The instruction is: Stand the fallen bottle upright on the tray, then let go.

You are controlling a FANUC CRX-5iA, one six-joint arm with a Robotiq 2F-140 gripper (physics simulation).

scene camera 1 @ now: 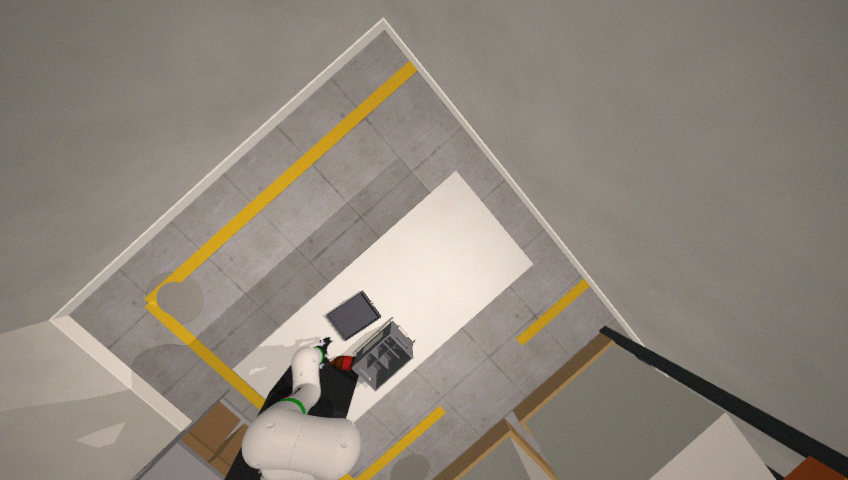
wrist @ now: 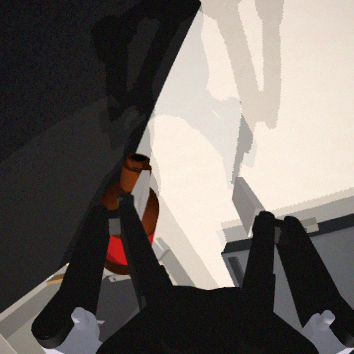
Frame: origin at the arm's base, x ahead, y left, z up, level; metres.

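Where they show: gripper, fingertip midpoint: [scene camera 1: 331, 350] [wrist: 191, 185].
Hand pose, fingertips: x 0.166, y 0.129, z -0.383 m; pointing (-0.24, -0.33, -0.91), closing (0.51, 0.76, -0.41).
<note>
After its pixels a point has its place.
The brown bottle [scene camera 1: 345, 363] @(z -0.344, x 0.200, y 0.028 m) [wrist: 131, 179] @(z -0.362, x 0.133, y 0.079 m) with a red label lies on its side beside the black base, its neck toward my gripper. The dark grey tray [scene camera 1: 354, 315] @(z -0.409, x 0.387, y 0.207 m) [wrist: 325, 257] @(z -0.409, x 0.308, y 0.229 m) lies on the white table, apart from the bottle; part of it shows at the lower right of the wrist view. My gripper [scene camera 1: 324, 344] @(z -0.383, x 0.166, y 0.129 m) [wrist: 191, 185] @(z -0.383, x 0.166, y 0.129 m) is open, with nothing between its fingers. In the wrist view the left finger is in front of the bottle and hides part of its body, and the right finger is in front of the tray's near corner.
A grey divided caddy [scene camera 1: 397, 369] @(z -0.248, x 0.449, y -0.138 m) stands right beside the bottle's label end, close to the tray. The black base [scene camera 1: 340, 389] @(z -0.226, x 0.160, y -0.028 m) [wrist: 50, 90] @(z -0.274, x 0.059, y 0.129 m) under the arm borders the bottle. The white table [scene camera 1: 440, 237] @(z -0.414, x 1.067, y 0.275 m) [wrist: 315, 100] @(z -0.414, x 0.142, y 0.271 m) extends beyond the tray, with arm shadows on it.
</note>
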